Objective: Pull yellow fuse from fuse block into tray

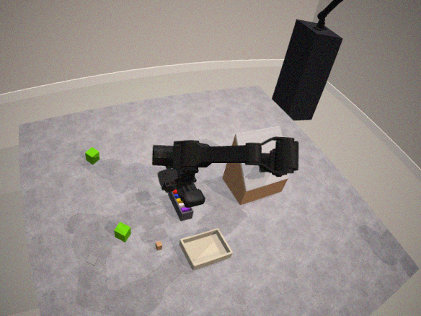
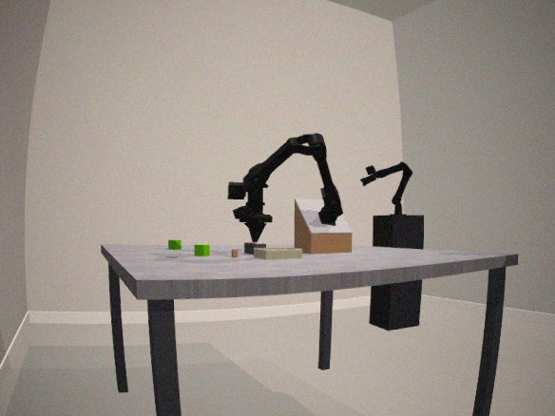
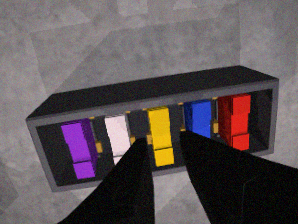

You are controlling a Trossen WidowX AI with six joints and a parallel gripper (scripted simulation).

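Right now the yellow fuse is 2 cm below my gripper tip. The rest, counted from my gripper tip: cube: 11 cm ahead, 15 cm to the left, 3 cm below; then tray: 3 cm behind, 19 cm to the left, 4 cm below.
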